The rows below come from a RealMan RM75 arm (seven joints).
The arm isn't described. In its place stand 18 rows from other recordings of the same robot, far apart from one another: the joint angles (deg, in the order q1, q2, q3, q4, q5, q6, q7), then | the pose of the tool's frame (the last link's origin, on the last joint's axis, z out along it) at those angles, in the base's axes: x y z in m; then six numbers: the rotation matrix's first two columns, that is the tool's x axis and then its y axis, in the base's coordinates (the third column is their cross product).
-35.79 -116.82 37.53 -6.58 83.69 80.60 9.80 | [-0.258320, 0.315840, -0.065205, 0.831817, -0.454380, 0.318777, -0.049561, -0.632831, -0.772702]
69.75 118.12 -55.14 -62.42 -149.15 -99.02 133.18 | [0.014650, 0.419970, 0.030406, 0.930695, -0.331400, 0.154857, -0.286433, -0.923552, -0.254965]
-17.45 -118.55 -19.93 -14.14 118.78 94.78 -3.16 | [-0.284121, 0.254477, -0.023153, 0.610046, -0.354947, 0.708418, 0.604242, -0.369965, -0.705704]
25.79 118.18 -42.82 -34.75 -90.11 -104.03 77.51 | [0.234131, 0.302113, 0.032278, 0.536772, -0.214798, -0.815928, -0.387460, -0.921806, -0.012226]
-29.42 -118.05 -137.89 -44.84 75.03 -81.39 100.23 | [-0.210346, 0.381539, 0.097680, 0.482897, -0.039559, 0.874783, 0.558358, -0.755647, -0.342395]
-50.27 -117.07 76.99 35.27 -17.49 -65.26 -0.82 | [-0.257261, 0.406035, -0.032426, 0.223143, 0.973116, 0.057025, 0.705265, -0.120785, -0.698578]
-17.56 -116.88 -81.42 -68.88 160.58 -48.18 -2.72 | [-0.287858, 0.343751, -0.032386, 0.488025, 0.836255, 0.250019, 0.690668, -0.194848, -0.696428]
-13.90 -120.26 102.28 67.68 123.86 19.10 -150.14 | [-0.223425, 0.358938, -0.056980, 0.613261, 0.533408, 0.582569, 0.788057, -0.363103, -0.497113]
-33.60 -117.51 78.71 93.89 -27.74 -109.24 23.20 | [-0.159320, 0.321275, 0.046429, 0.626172, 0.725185, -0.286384, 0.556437, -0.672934, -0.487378]
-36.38 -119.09 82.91 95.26 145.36 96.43 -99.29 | [-0.102395, 0.339168, 0.019135, 0.831758, -0.351536, -0.429652, -0.439616, -0.889711, -0.123096]
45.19 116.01 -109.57 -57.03 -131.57 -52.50 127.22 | [0.139509, 0.378534, -0.105821, 0.958281, -0.064632, 0.278423, 0.025955, -0.950397, -0.309954]
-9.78 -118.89 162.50 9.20 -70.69 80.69 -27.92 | [-0.368305, 0.218809, -0.025385, 0.426486, 0.045485, 0.903350, 0.898887, -0.132348, -0.417715]
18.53 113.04 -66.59 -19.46 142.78 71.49 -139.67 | [0.336504, 0.329084, 0.059004, 0.636986, 0.068090, -0.767862, -0.689864, -0.394150, -0.607234]
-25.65 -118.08 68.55 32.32 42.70 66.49 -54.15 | [-0.236822, 0.382352, 0.037096, 0.505707, -0.087250, 0.858282, 0.659308, -0.602546, -0.449723]
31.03 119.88 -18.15 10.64 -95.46 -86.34 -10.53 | [0.246079, 0.287075, -0.076155, 0.771170, 0.415191, -0.482610, -0.179155, -0.585904, -0.790329]
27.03 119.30 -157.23 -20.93 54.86 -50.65 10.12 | [0.280110, 0.309943, -0.115252, 0.724460, -0.232777, -0.648824, -0.661787, -0.498224, -0.560188]
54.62 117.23 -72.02 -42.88 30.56 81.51 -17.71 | [0.178708, 0.401140, -0.035078, 0.422039, -0.892407, 0.159668, -0.778821, -0.447044, -0.439988]
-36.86 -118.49 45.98 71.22 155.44 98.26 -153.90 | [-0.245380, 0.358998, 0.077328, 0.299406, 0.944797, 0.133100, 0.886375, -0.223797, -0.405282]
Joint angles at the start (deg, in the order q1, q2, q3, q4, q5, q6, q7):
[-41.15 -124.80 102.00 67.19 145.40 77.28 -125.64]
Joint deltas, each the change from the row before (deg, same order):
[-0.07 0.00 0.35 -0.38 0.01 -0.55 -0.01]
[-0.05 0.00 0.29 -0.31 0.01 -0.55 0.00]
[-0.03 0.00 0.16 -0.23 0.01 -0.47 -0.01]
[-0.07 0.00 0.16 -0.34 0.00 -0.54 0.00]
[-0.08 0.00 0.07 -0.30 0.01 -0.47 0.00]
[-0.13 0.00 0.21 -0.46 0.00 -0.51 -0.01]
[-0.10 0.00 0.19 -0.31 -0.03 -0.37 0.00]
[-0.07 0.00 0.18 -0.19 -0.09 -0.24 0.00]
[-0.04 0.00 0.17 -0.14 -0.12 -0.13 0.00]
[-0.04 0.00 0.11 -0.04 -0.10 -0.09 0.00]
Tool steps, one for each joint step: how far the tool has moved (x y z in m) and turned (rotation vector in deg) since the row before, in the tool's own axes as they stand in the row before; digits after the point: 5 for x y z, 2 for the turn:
[0.00007 -0.00004 0.00161 0.15 -0.07 0.13]
[0.00016 -0.00020 0.00134 0.20 0.00 0.12]
[0.00012 -0.00041 0.00090 0.22 0.06 0.03]
[0.00004 -0.00054 0.00113 0.22 0.04 0.01]
[0.00004 -0.00071 0.00082 0.23 0.06 -0.03]
[-0.00012 -0.00037 0.00143 0.14 -0.07 0.03]
[0.00011 -0.00015 0.00102 0.09 -0.03 0.07]
[0.00032 0.00013 0.00072 0.01 0.02 0.08]
[0.00023 0.00040 0.00062 -0.08 0.01 0.07]
[0.00046 0.00020 0.00023 -0.02 0.06 0.08]

